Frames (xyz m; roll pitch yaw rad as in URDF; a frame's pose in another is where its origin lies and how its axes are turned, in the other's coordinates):
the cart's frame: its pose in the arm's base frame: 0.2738 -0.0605 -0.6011 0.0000 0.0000 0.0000
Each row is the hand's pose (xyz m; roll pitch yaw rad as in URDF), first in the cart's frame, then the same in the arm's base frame.
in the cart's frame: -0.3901 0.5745 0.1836 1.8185 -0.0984 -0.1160
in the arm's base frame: -0.1163 0.5140 -0.4175 1.8185 -0.0984 -0.1160
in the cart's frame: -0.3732 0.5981 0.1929 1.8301 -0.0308 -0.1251
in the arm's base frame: -0.0994 0.5376 -0.4082 1.8301 -0.0308 -0.1251
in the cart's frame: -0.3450 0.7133 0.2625 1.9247 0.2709 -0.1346
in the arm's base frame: -0.0712 0.6528 -0.3386 1.9247 0.2709 -0.1346
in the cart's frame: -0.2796 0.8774 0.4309 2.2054 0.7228 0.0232
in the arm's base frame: -0.0058 0.8169 -0.1702 2.2054 0.7228 0.0232
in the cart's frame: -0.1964 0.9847 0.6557 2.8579 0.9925 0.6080
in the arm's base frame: 0.0774 0.9242 0.0546 2.8579 0.9925 0.6080
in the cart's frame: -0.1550 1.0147 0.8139 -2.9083 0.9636 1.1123
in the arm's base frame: 0.1188 0.9542 0.2128 -2.9083 0.9636 1.1123
